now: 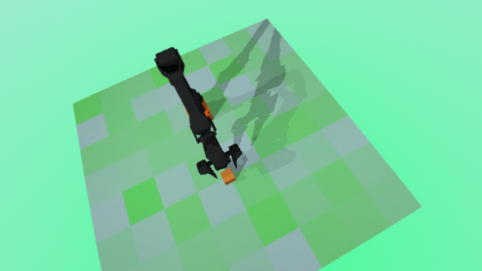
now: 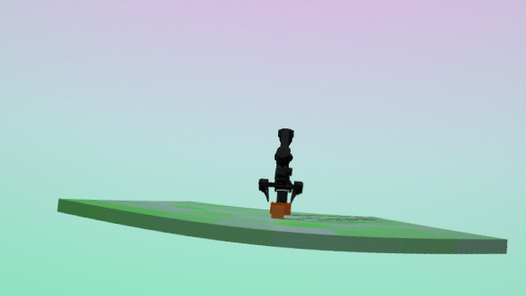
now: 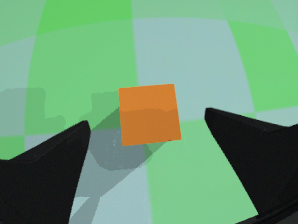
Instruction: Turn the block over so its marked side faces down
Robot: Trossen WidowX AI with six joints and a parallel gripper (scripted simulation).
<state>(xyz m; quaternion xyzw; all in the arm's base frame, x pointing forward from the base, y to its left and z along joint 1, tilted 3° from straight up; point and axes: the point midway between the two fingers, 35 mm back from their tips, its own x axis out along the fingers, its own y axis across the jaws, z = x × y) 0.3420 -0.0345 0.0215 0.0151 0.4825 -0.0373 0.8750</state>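
Now: the orange block 1 cm behind my gripper tip and 4 cm below it.
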